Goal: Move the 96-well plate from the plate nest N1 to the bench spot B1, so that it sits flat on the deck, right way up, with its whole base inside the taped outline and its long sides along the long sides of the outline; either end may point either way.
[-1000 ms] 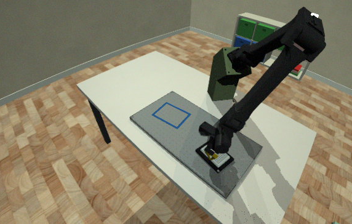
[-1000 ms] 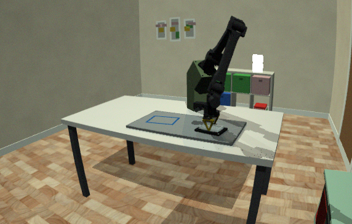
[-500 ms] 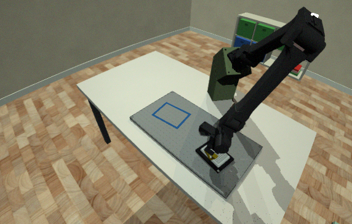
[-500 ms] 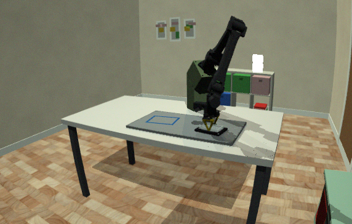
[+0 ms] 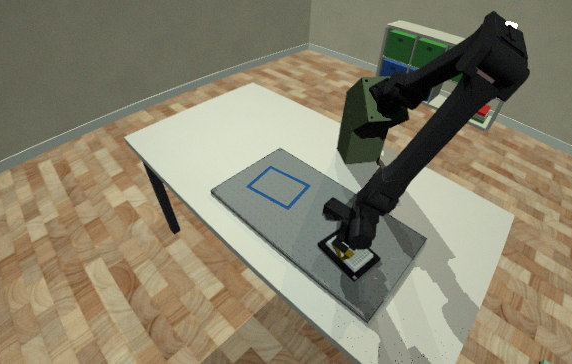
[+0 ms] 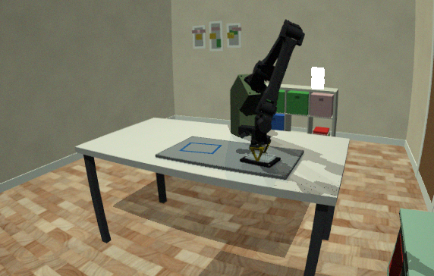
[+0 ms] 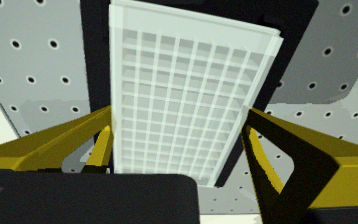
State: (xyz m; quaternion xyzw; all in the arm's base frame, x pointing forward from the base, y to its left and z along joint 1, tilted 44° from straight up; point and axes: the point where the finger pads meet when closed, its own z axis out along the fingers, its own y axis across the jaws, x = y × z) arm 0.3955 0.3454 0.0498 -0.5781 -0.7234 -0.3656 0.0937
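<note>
Right now my hand is 2 cm above the black plate nest. The rest, counted from my hand: 96-well plate: 1 cm below.
</note>
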